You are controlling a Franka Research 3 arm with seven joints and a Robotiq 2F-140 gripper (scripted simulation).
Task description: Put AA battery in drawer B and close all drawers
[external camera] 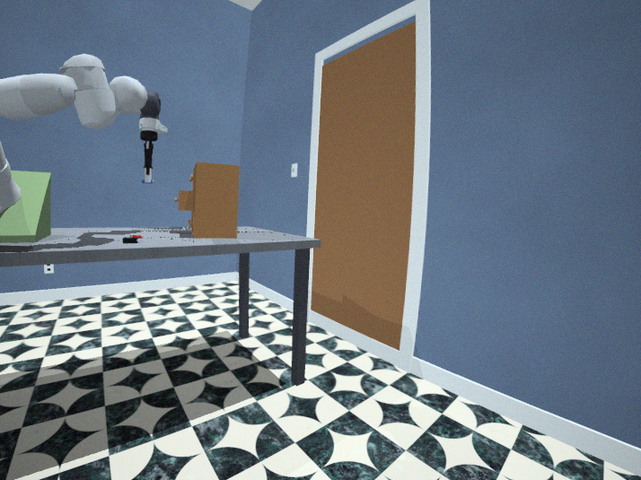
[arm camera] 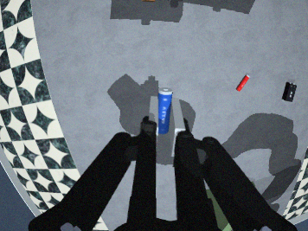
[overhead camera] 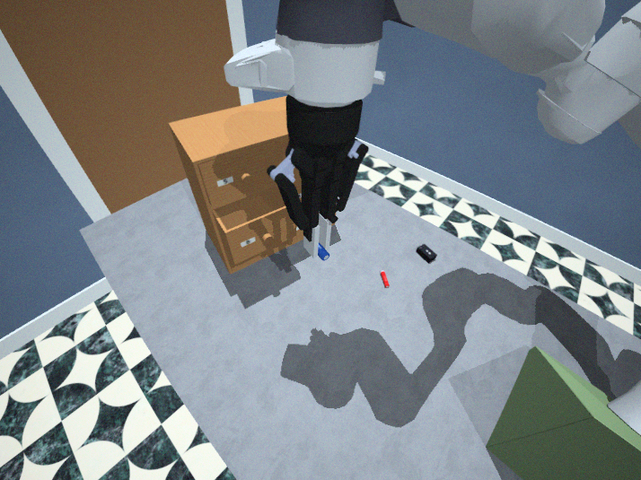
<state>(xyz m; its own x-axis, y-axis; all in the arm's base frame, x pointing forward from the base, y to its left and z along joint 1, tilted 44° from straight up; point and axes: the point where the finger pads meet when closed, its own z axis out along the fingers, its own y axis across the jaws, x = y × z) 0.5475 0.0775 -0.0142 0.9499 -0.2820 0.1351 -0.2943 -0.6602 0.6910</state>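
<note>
The blue AA battery is 30 mm below my hand. From my hand the other things lie so: small black object: 110 mm behind, 320 mm to the right, 260 mm below; then red cylinder: 70 mm behind, 180 mm to the right, 260 mm below.
</note>
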